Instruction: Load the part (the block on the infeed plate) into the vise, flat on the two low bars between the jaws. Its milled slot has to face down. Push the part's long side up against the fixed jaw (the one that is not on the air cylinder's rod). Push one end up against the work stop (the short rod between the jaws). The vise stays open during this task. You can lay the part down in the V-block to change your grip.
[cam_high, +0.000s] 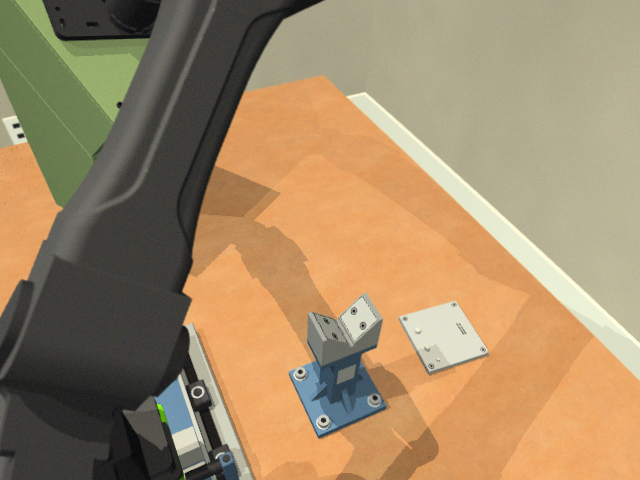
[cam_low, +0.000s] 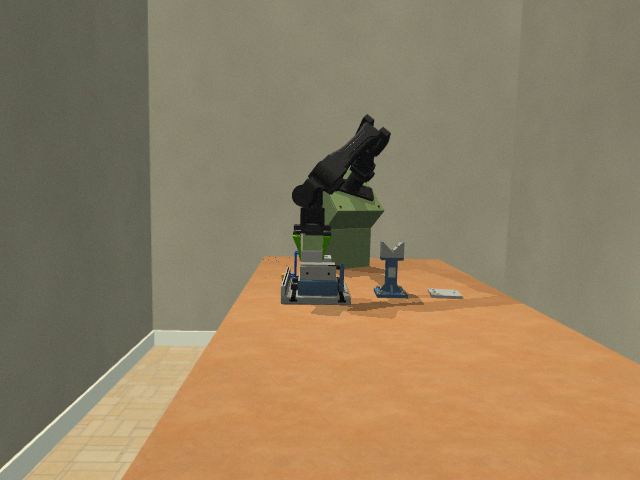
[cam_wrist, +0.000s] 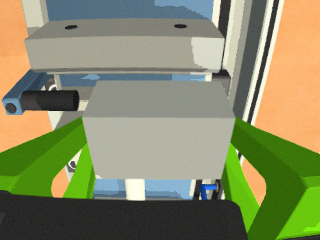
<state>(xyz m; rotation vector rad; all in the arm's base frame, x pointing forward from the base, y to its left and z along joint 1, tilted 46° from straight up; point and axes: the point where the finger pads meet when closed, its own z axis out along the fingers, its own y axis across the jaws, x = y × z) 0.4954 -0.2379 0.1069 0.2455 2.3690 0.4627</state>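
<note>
The grey part is right at my hand. From my hand the other things lie so: fixed jaw (3 cm ahead, 2 cm to the left, 4 cm below); moving jaw (3 cm behind, 2 cm to the left, 4 cm below); work stop (7 cm to the left, 3 cm below).
</note>
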